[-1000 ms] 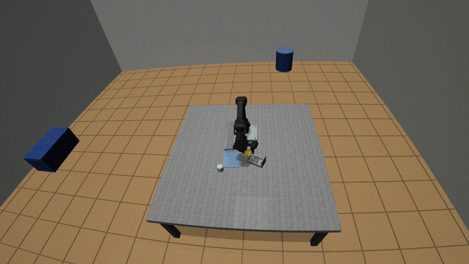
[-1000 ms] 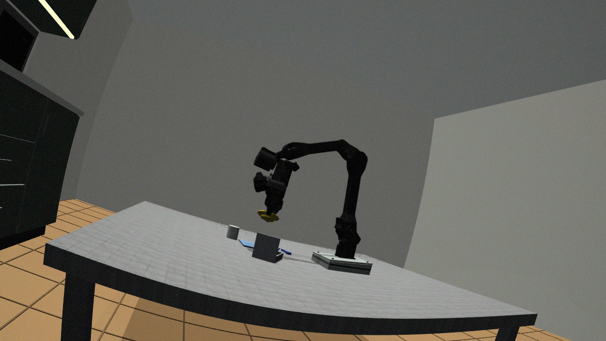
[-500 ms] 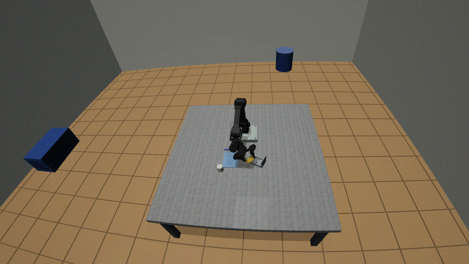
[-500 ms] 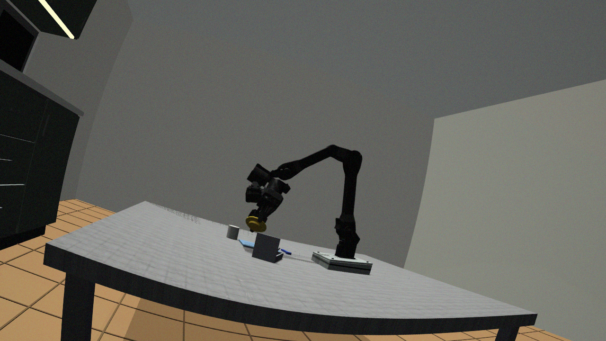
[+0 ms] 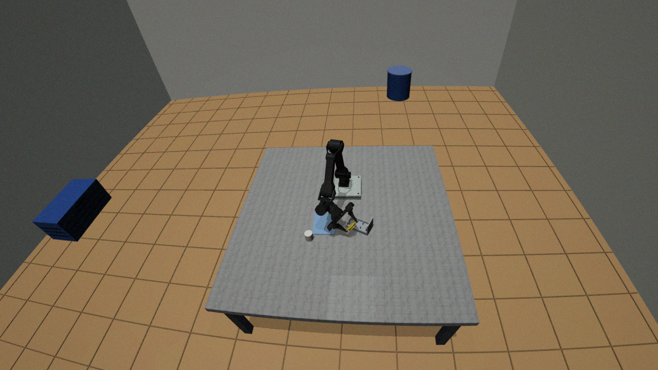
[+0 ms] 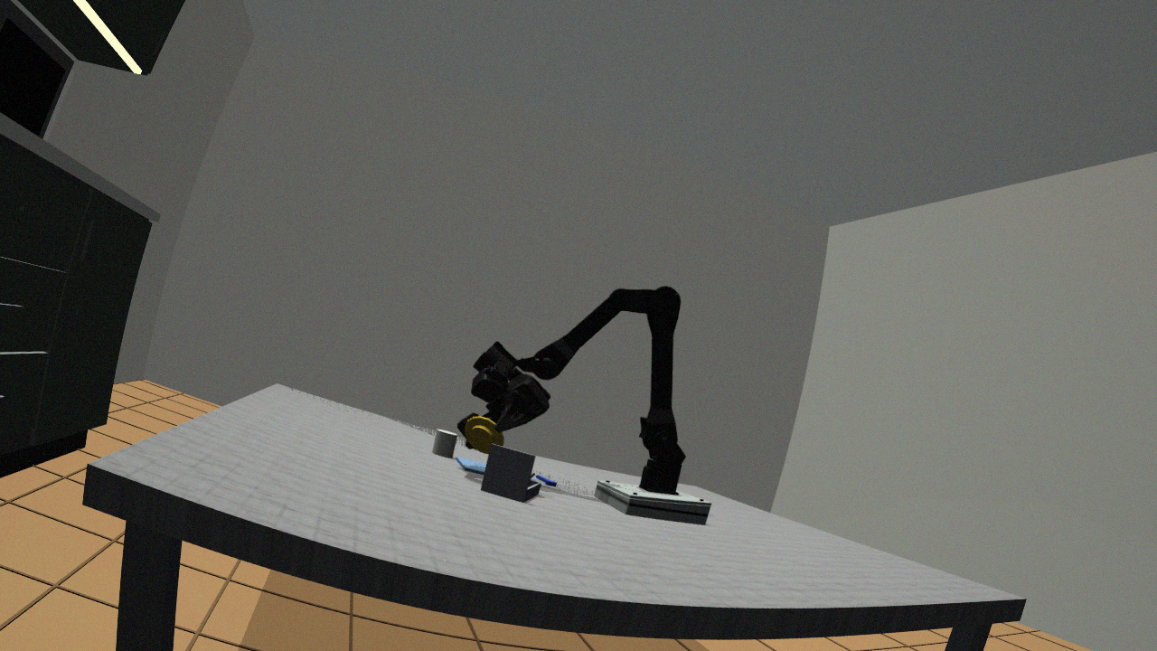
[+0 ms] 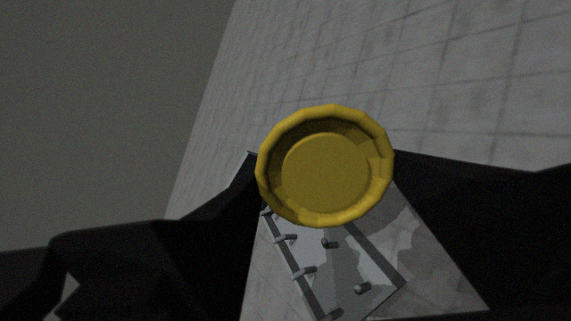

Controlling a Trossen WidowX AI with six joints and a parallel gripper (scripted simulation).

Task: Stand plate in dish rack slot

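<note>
The grey dish rack lies 60 mm behind my gripper tip, 30 mm to the left of it and 50 mm below it. Round my gripper tip: light blue mat: 60 mm behind, 170 mm to the right, 70 mm below; white cup: 50 mm ahead, 240 mm to the right, 50 mm below; yellow plate: 10 mm to the right.
</note>
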